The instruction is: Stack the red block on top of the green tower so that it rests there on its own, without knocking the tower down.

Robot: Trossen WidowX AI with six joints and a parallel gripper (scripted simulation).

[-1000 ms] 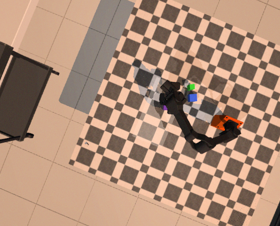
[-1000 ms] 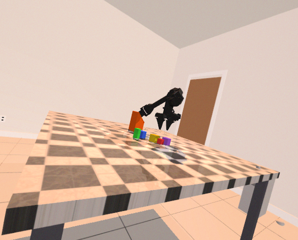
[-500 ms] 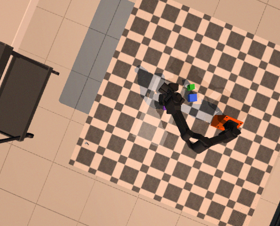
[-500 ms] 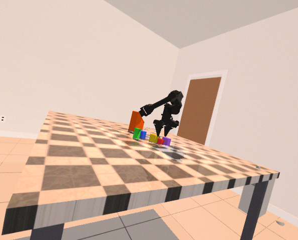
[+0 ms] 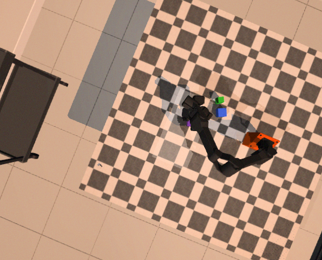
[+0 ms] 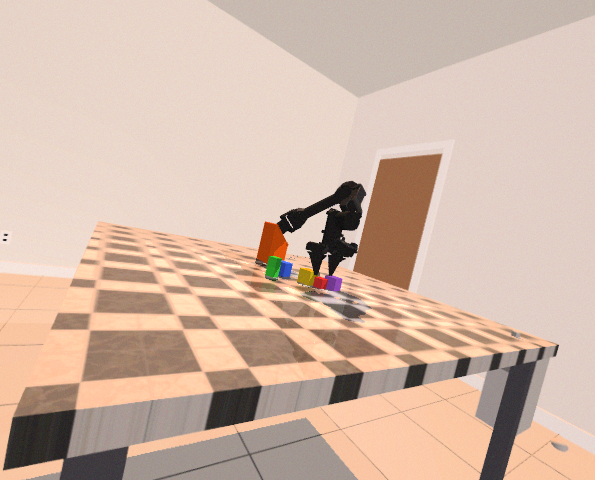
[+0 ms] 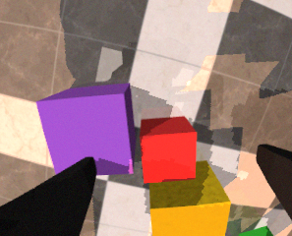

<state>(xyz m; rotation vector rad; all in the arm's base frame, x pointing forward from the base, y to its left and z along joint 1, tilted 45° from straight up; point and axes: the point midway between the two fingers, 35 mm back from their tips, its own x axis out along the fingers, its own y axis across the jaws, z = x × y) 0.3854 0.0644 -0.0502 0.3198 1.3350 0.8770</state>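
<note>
The red block lies 1 cm behind my gripper tip and 3 cm below it. From my gripper tip the other things lie so: blue block: 14 cm behind, 8 cm to the right, 2 cm below; yellow block: 5 cm behind, 3 cm to the right, 2 cm below; purple block: 5 cm to the left, 2 cm below.
</note>
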